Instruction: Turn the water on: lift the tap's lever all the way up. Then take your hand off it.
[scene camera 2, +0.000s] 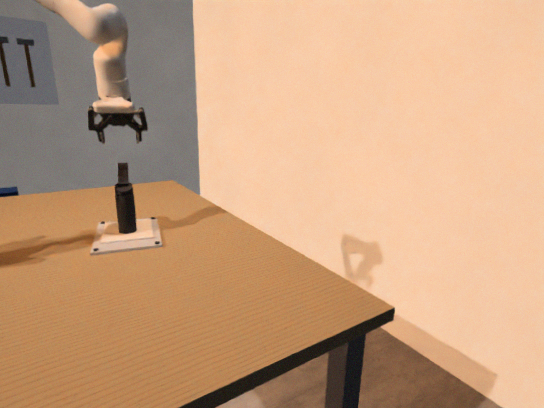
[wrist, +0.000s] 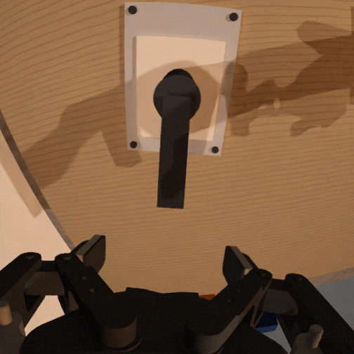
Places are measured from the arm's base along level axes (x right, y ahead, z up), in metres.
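Pixels of known places: gripper, between the fingertips: (scene camera 2: 121, 142).
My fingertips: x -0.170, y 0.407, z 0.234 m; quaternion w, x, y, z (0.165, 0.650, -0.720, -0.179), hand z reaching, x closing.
Ahead of a thing's pixels: the offset from my fingertips to its middle. "*": to the spot under its first point. Level surfaces: height alone.
The black tap {* dx +0.103, dy -0.007, dz -0.173 m} (scene camera 2: 126, 209) (wrist: 177, 95) stands upright on a white base plate {dx +0.079, dy -0.007, dz -0.252 m} (scene camera 2: 127, 244) (wrist: 180, 20) on the table. Its flat black lever {dx +0.037, dy -0.004, dz -0.087 m} (scene camera 2: 123, 173) (wrist: 173, 160) rises from the top of the tap body in the scene view. In the wrist view the lever extends from the round top toward the gripper side. My gripper (scene camera 2: 120, 139) (wrist: 164, 253) is open and empty. It hangs above the lever with a visible gap, its fingers apart and touching nothing.
The wooden table {dz -0.258 m} (scene camera 2: 200, 310) (wrist: 295, 200) has its right edge beside a pale wall (scene camera 2: 370, 125). A grey wall with a hammer panel (scene camera 2: 45, 75) stands behind. A blue object (scene camera 2: 9, 191) (wrist: 267, 321) shows beyond the table.
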